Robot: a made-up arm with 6 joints. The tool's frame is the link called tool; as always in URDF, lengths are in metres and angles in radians.
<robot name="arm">
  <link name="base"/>
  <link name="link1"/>
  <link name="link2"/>
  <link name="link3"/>
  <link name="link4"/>
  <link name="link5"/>
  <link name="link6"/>
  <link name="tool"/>
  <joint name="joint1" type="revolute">
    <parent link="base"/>
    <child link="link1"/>
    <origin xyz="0 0 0.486"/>
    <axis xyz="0 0 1"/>
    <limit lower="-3.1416" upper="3.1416" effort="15" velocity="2.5"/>
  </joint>
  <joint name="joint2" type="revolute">
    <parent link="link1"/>
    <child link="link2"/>
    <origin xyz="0.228 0 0"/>
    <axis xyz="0 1 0"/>
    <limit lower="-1.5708" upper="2.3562" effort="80" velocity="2.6"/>
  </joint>
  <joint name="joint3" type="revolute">
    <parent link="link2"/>
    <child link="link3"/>
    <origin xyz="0 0 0.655"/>
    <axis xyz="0 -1 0"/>
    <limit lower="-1.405" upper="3.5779" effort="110" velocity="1.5"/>
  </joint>
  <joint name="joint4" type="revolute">
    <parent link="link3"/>
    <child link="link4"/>
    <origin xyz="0 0 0.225"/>
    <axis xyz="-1 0 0"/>
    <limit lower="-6.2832" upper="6.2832" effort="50" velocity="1.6"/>
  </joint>
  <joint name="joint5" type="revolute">
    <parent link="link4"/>
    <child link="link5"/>
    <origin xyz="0.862 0 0"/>
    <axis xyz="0 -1 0"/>
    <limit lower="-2.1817" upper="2.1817" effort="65" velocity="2.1"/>
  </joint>
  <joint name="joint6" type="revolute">
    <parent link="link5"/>
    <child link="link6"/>
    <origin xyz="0.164 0 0"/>
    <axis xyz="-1 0 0"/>
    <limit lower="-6.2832" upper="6.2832" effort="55" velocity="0.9"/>
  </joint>
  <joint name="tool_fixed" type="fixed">
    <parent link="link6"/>
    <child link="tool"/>
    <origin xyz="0 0 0"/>
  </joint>
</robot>
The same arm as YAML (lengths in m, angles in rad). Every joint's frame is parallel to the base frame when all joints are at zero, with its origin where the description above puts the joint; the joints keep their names.
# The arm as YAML. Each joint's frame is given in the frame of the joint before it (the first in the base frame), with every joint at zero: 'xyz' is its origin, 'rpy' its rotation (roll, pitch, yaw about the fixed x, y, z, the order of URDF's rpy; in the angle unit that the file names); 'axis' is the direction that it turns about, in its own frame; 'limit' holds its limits. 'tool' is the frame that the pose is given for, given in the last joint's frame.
units:
  length: m
  angle: rad
joints:
  - name: joint1
    type: revolute
    origin:
      xyz: [0.0, 0.0, 0.486]
      rpy: [0.0, 0.0, 0.0]
    axis: [0.0, 0.0, 1.0]
    limit:
      lower: -3.1416
      upper: 3.1416
  - name: joint2
    type: revolute
    origin:
      xyz: [0.228, 0.0, 0.0]
      rpy: [0.0, 0.0, 0.0]
    axis: [0.0, 1.0, 0.0]
    limit:
      lower: -1.5708
      upper: 2.3562
  - name: joint3
    type: revolute
    origin:
      xyz: [0.0, 0.0, 0.655]
      rpy: [0.0, 0.0, 0.0]
    axis: [0.0, -1.0, 0.0]
    limit:
      lower: -1.405
      upper: 3.5779
  - name: joint4
    type: revolute
    origin:
      xyz: [0.0, 0.0, 0.225]
      rpy: [0.0, 0.0, 0.0]
    axis: [-1.0, 0.0, 0.0]
    limit:
      lower: -6.2832
      upper: 6.2832
  - name: joint5
    type: revolute
    origin:
      xyz: [0.862, 0.0, 0.0]
      rpy: [0.0, 0.0, 0.0]
    axis: [0.0, -1.0, 0.0]
    limit:
      lower: -2.1817
      upper: 2.1817
  - name: joint6
    type: revolute
    origin:
      xyz: [0.164, 0.0, 0.0]
      rpy: [0.0, 0.0, 0.0]
    axis: [-1.0, 0.0, 0.0]
    limit:
      lower: -6.2832
      upper: 6.2832
tool:
  origin:
    xyz: [0.0, 0.0, 0.0]
    rpy: [0.0, 0.0, 0.0]

